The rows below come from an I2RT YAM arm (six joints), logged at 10 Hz.
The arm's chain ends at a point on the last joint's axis. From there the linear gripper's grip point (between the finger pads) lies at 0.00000 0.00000 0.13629 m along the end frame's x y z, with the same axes.
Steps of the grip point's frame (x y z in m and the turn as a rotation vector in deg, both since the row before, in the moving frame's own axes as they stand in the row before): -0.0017, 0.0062, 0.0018, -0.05, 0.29, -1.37; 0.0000, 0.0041, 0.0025, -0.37, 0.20, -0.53; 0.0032, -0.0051, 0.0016, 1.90, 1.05, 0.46; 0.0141, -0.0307, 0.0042, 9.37, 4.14, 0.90; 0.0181, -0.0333, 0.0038, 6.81, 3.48, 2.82
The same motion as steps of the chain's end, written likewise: -0.0024, 0.0061, 0.0018, -0.05, 0.29, -1.37; -0.0005, 0.0032, 0.0025, -0.37, 0.20, -0.53; 0.0007, -0.0006, 0.0017, 1.90, 1.05, 0.46; 0.0041, -0.0086, 0.0064, 9.37, 4.14, 0.90; 0.0095, -0.0174, 0.0050, 6.81, 3.48, 2.82
